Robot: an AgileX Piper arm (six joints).
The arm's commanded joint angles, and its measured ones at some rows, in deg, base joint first. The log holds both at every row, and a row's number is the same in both.
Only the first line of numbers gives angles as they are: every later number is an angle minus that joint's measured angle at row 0.
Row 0, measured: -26.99 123.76 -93.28 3.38 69.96 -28.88
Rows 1 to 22, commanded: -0.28 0.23 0.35 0.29 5.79 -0.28; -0.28 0.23 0.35 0.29 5.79 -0.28; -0.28 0.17 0.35 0.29 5.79 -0.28; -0.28 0.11 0.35 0.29 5.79 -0.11; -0.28 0.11 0.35 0.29 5.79 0.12; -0.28 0.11 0.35 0.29 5.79 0.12; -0.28 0.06 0.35 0.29 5.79 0.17; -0.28 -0.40 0.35 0.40 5.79 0.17; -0.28 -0.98 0.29 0.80 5.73 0.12; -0.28 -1.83 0.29 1.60 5.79 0.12; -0.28 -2.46 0.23 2.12 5.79 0.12; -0.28 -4.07 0.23 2.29 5.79 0.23; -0.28 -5.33 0.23 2.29 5.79 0.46; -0.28 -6.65 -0.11 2.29 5.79 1.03; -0.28 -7.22 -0.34 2.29 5.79 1.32; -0.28 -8.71 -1.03 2.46 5.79 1.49; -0.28 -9.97 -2.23 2.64 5.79 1.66; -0.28 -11.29 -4.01 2.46 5.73 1.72; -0.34 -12.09 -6.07 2.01 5.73 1.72; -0.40 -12.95 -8.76 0.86 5.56 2.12; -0.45 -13.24 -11.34 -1.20 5.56 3.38; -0.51 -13.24 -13.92 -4.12 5.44 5.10
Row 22, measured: -0.11 -12.84 -11.00 -0.69 0.11 3.10
